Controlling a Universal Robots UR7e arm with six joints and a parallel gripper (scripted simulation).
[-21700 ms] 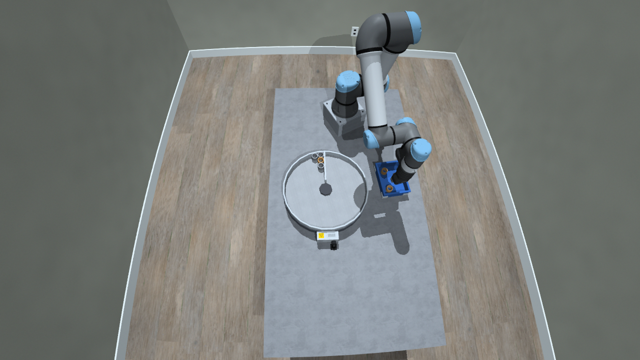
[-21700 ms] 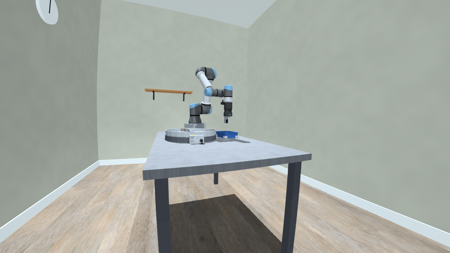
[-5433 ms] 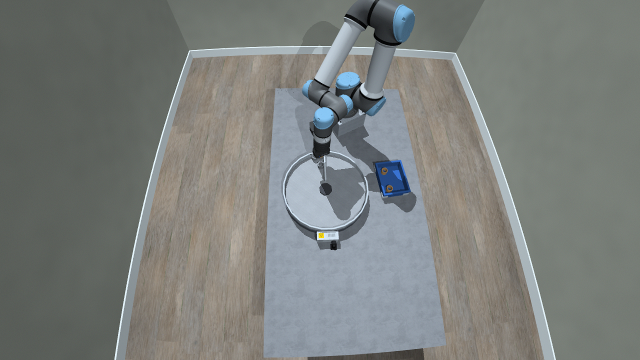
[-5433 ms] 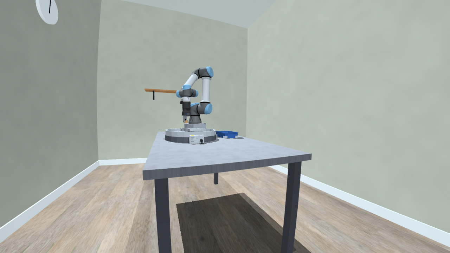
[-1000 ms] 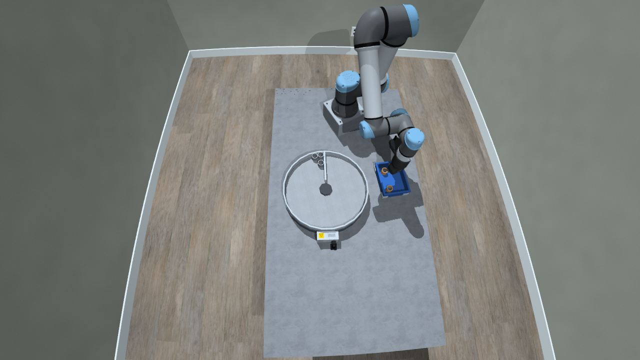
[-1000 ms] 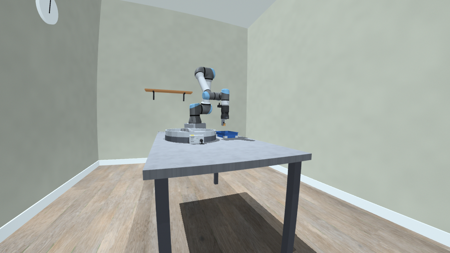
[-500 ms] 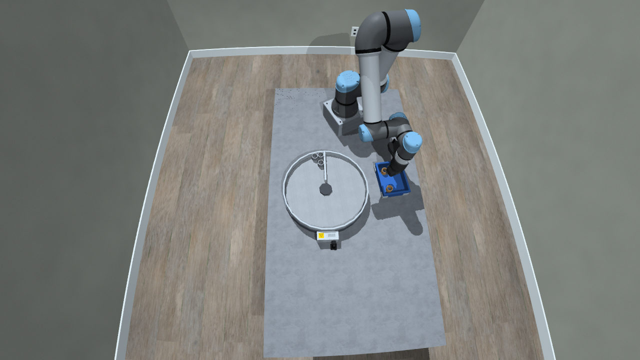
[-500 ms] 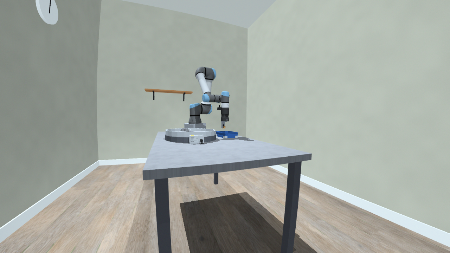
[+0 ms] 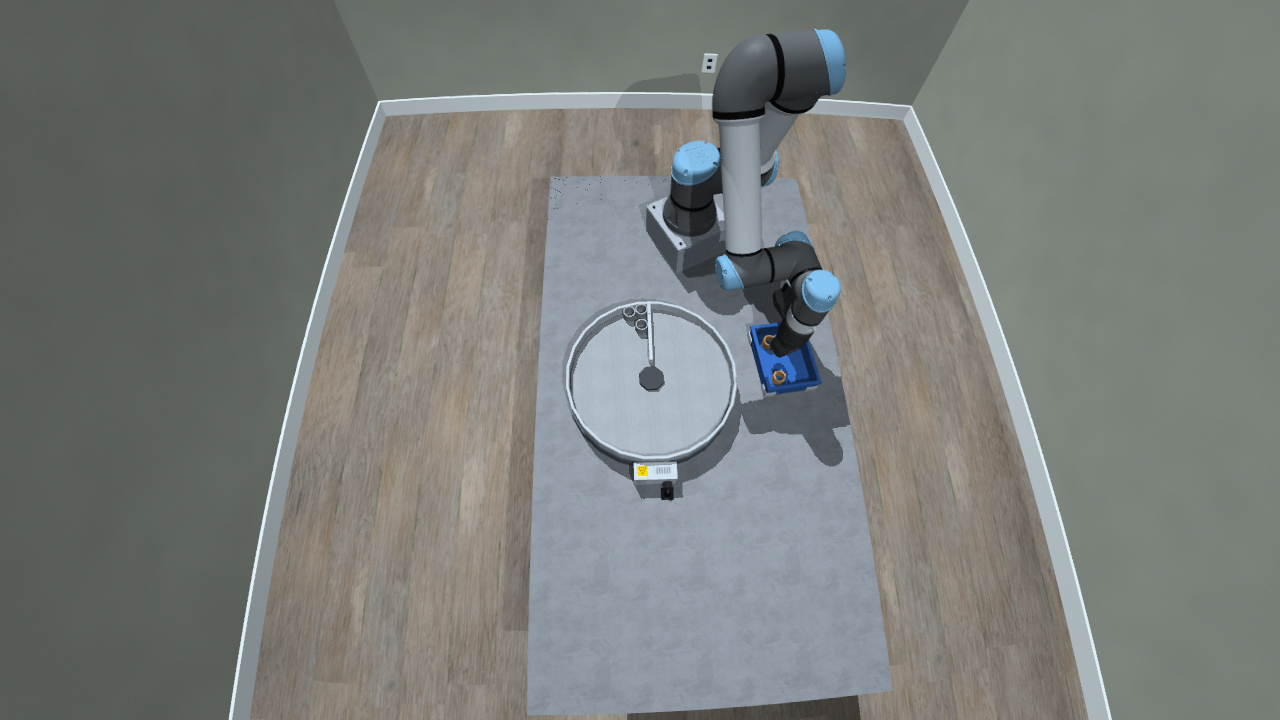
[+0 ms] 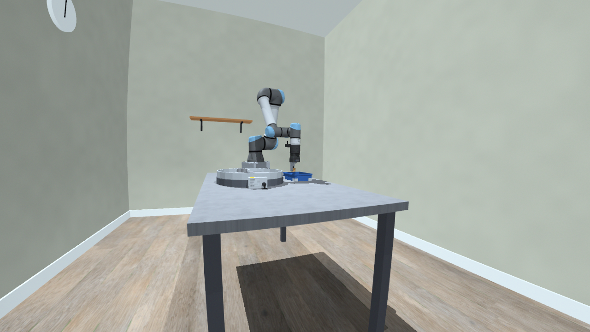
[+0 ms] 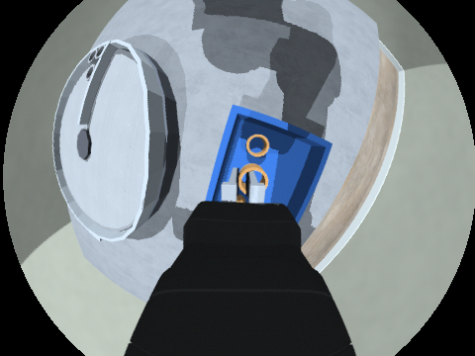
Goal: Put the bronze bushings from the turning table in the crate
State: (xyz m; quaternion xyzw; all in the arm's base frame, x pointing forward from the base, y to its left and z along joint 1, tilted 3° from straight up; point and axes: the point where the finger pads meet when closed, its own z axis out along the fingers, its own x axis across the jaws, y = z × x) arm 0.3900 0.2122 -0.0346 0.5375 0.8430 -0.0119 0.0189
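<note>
My gripper is now 10 mm short of the blue crate, 40 mm to the right of it and 60 mm above it. From my hand the other things lie so: round turning table 90 mm ahead, 320 mm to the right, 30 mm below.
</note>
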